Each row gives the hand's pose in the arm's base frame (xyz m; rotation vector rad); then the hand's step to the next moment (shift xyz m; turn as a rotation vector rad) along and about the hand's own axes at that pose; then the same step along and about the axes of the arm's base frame.
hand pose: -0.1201 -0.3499 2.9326 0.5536 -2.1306 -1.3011
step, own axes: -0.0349 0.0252 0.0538 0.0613 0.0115 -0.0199
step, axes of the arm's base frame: -0.0108 0.0678 -0.0057 -0.0333 -0.0455 0.0333
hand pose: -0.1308 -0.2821 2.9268 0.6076 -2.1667 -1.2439
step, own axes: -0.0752 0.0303 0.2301 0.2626 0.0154 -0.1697
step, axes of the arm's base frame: -0.1008 0.2047 -0.0863 -0.0827 -0.2635 0.1474
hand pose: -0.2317 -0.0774 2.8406 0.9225 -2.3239 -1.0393
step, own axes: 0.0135 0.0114 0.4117 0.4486 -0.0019 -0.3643
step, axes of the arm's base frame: -0.2650 0.1957 -0.2476 -0.0847 -0.5002 0.2767
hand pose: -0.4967 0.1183 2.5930 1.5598 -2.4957 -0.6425
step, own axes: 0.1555 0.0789 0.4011 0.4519 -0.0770 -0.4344
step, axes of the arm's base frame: -0.2675 0.0069 -0.3460 -0.0012 -0.5513 0.3080
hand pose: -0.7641 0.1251 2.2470 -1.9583 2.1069 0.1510
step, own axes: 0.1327 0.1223 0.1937 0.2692 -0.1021 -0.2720
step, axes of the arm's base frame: -0.1058 -0.0688 -0.2327 0.0535 -0.3366 0.2018
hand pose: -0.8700 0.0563 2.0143 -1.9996 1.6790 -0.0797
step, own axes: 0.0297 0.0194 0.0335 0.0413 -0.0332 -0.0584
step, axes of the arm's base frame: 0.0016 -0.0178 -0.0454 0.0179 -0.0558 0.0527
